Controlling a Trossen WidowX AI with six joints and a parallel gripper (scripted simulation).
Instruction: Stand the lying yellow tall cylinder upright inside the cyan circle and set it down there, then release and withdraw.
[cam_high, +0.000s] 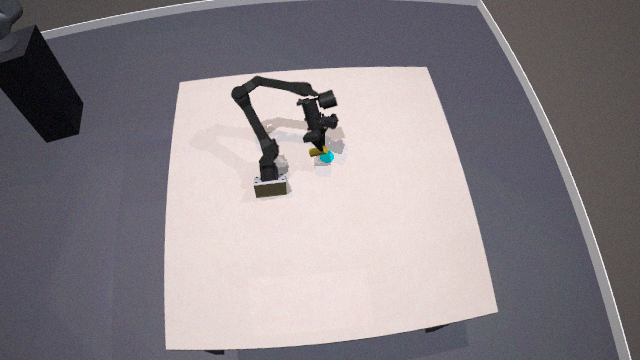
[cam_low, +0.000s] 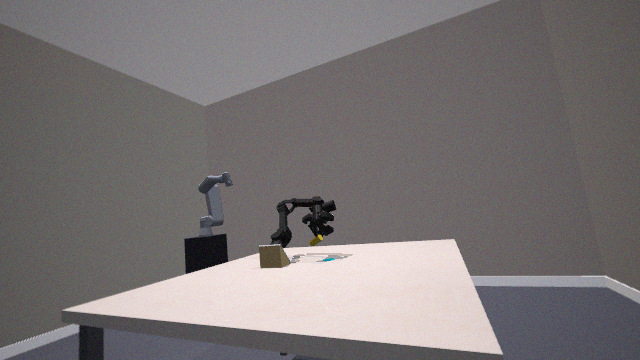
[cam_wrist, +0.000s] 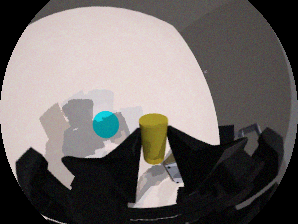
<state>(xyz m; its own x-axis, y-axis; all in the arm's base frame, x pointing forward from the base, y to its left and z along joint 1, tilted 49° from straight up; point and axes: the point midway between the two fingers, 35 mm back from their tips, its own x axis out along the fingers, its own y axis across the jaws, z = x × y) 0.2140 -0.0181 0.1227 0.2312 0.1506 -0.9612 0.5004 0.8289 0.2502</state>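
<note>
The cyan circle is 110 mm below my gripper tip, 30 mm to the left of it and 30 mm ahead of it. From my gripper tip the other things lie so: yellow cylinder 20 mm behind, 10 mm below.
</note>
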